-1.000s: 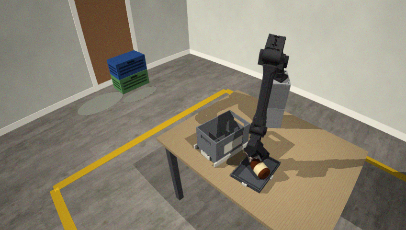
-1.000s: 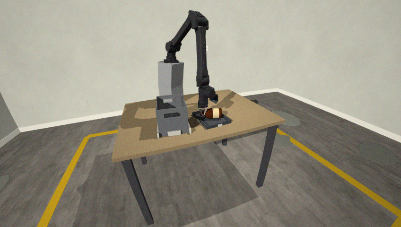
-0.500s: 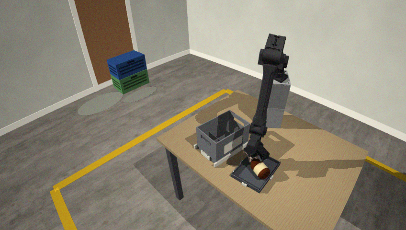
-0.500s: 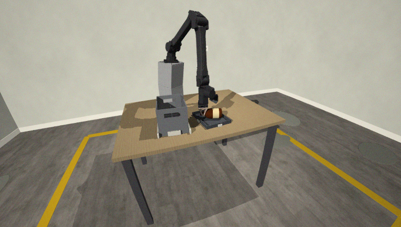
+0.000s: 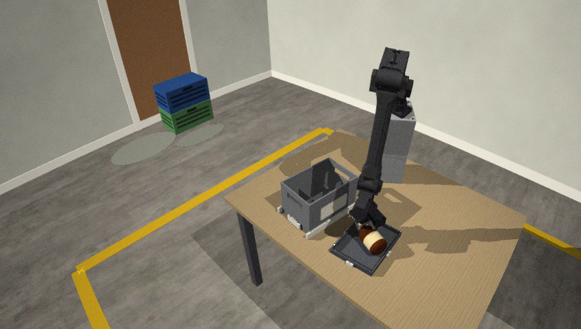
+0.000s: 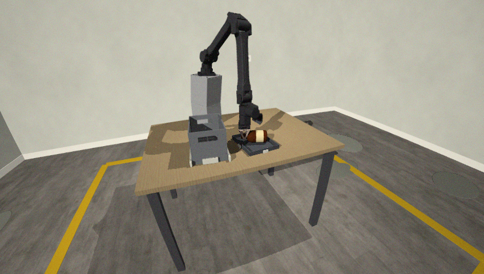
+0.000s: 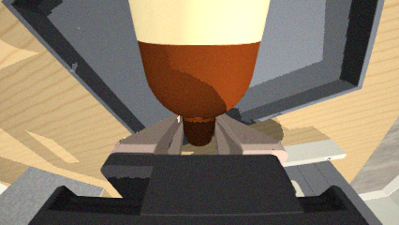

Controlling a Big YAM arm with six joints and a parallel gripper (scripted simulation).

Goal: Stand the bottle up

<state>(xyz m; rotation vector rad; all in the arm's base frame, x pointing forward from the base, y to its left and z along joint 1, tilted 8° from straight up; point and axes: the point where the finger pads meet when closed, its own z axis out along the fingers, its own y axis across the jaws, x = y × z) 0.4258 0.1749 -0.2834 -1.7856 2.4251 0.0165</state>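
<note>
Now: hand 5 cm to the right of the brown bottle and 2 cm short of it. From my hand the other things lie so: dark tray: 5 cm to the left, 3 cm below, 3 cm ahead; grey crate: 22 cm to the right, 4 cm above, 2 cm ahead.
</note>
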